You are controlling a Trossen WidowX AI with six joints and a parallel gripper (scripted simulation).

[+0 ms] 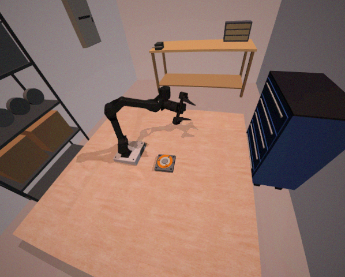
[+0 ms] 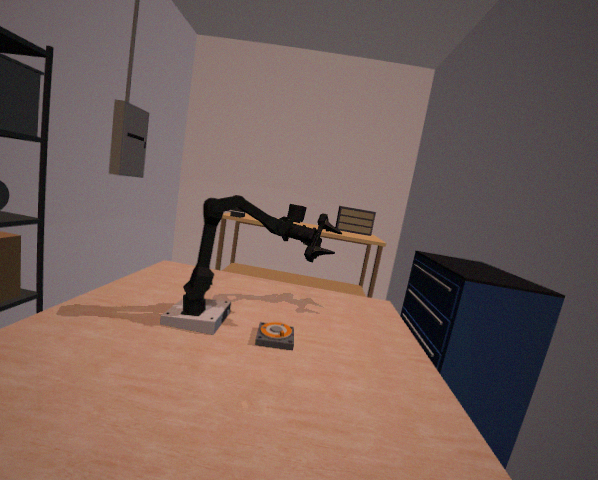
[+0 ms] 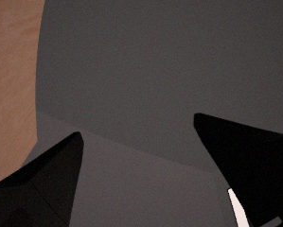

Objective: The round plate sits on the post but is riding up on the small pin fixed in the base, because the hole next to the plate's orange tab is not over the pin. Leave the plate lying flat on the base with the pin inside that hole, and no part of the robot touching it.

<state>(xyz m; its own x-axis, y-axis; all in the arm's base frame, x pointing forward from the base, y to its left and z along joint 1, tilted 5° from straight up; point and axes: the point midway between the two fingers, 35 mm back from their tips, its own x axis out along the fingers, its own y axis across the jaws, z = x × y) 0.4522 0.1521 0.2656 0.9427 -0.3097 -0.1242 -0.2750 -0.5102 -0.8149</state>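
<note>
The round plate lies 310 mm below my gripper tip, 160 mm to the right of it and 160 mm behind it.
</note>
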